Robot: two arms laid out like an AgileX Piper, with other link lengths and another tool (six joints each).
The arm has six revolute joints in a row. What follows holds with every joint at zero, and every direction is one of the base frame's. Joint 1 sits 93.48 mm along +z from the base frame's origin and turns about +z. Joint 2 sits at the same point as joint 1 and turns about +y. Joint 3 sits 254.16 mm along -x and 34.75 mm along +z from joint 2 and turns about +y. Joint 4 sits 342.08 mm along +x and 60.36 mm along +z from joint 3 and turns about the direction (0.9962, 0, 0.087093). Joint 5 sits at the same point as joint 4 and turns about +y. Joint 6 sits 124.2 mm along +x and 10.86 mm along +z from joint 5 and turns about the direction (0.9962, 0, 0.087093). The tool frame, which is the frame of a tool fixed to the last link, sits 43.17 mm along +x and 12 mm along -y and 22.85 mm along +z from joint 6; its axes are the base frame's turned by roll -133.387, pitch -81.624 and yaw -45.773 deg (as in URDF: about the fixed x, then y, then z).
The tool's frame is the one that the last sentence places.
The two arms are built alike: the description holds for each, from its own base.
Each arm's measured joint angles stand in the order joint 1, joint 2, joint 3, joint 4, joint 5, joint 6.
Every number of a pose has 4 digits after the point.
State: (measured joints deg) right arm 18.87 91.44 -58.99 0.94 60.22 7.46; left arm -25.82 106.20 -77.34 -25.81 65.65 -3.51
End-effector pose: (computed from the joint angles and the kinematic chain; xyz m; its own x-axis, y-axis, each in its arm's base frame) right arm 0.3694 0.1135 0.0451 0.9845 0.0877 -0.1519 0.0851 -0.9961 -0.0237; left arm 0.3838 -0.2674 0.0638 0.9102 -0.3717 -0.1827 -0.2768 -0.8741 0.3991
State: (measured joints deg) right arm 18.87 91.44 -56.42 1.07 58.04 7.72; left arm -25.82 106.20 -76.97 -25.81 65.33 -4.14
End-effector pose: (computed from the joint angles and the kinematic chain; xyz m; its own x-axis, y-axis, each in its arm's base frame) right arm 0.3622 0.1112 0.0306 0.9839 0.0815 -0.1589 0.0788 -0.9966 -0.0238; left arm 0.3834 -0.2667 0.0615 0.9138 -0.3599 -0.1883 -0.2641 -0.8786 0.3978
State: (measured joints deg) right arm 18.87 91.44 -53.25 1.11 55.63 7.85; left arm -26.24 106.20 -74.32 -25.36 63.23 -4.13
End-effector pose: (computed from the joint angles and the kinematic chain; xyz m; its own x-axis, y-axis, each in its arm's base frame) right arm 0.3519 0.1077 0.0131 0.9821 0.0776 -0.1717 0.0752 -0.9970 -0.0207; left arm 0.3763 -0.2643 0.0450 0.9139 -0.3532 -0.2001 -0.2588 -0.8867 0.3832
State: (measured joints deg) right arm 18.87 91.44 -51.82 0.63 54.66 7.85; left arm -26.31 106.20 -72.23 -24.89 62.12 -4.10
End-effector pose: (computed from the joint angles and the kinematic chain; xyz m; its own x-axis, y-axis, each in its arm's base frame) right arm 0.3471 0.1048 0.0055 0.9808 0.0804 -0.1776 0.0795 -0.9968 -0.0118; left arm 0.3700 -0.2597 0.0321 0.9120 -0.3479 -0.2173 -0.2528 -0.8940 0.3700
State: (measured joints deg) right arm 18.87 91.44 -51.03 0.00 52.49 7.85; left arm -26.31 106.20 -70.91 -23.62 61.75 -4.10
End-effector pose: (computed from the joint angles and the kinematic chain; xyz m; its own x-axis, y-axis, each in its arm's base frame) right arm 0.3492 0.1041 0.0020 0.9846 0.0863 -0.1524 0.0859 -0.9963 -0.0088; left arm 0.3654 -0.2541 0.0230 0.9076 -0.3499 -0.2321 -0.2584 -0.9011 0.3482
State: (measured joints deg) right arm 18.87 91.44 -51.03 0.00 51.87 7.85; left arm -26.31 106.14 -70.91 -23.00 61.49 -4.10
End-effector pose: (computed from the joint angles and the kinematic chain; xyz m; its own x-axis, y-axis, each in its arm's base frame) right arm 0.3509 0.1046 0.0022 0.9861 0.0868 -0.1420 0.0860 -0.9962 -0.0114; left arm 0.3665 -0.2530 0.0229 0.9083 -0.3519 -0.2261 -0.2650 -0.9025 0.3396
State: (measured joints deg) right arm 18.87 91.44 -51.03 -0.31 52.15 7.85; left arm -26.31 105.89 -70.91 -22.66 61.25 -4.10
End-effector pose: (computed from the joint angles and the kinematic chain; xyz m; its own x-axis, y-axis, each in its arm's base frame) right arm 0.3504 0.1038 0.0022 0.9853 0.0890 -0.1456 0.0891 -0.9960 -0.0060; left arm 0.3676 -0.2525 0.0246 0.9100 -0.3529 -0.2176 -0.2698 -0.9026 0.3354
